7 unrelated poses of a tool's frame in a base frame.
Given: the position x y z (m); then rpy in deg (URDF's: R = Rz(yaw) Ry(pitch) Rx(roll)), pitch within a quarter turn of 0, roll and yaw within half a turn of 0.
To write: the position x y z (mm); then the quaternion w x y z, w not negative. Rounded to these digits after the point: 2 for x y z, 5 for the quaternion.
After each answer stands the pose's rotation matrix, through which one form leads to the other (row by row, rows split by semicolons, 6 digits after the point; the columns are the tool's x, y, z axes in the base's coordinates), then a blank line. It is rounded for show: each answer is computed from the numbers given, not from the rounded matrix.
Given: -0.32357 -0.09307 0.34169 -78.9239 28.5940 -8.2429
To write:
-323.57 -93.07 341.69 0.75748 -0.60059 0.23443 0.10278
0.868962 -0.437290 0.231695; -0.125884 0.257467 0.958052; -0.478600 -0.861678 0.168681

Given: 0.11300 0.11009 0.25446 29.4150 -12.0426 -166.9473
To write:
113.00 110.09 254.46 0.13579 -0.07211 -0.26238 -0.95264
-0.952724 0.296554 0.066126; -0.220877 -0.825436 0.519488; 0.208639 0.480323 0.851915

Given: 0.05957 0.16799 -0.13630 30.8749 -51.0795 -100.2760
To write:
59.57 167.99 -136.30 0.64554 -0.16506 -0.45072 -0.59404
-0.112072 0.915745 -0.385811; -0.618164 0.239738 0.748598; 0.778018 0.322392 0.539213

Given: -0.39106 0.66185 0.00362 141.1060 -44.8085 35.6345
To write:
-391.06 661.85 3.62 0.18307 0.86879 0.14594 0.43634
0.576619 0.093816 0.811609; 0.413344 -0.890373 -0.190745; 0.704739 0.445461 -0.552184

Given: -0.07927 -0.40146 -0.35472 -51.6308 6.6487 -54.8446
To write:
-79.27 -401.46 -354.72 0.80934 -0.36185 0.24655 -0.39147
0.571924 0.455233 0.682397; -0.812095 0.431630 0.392681; -0.115781 -0.778754 0.616552

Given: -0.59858 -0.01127 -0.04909 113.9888 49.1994 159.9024
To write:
-598.58 -11.27 -49.09 0.43016 -0.09023 0.79037 0.42677
-0.613640 -0.509789 0.602960; 0.224531 0.619451 0.752241; -0.756988 0.596989 -0.265657

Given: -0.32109 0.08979 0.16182 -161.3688 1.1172 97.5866
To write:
-321.09 89.79 161.82 0.09939 -0.65125 -0.74134 0.12811
-0.131999 0.940122 -0.314240; 0.991058 0.118931 -0.060493; -0.019498 -0.319415 -0.947414

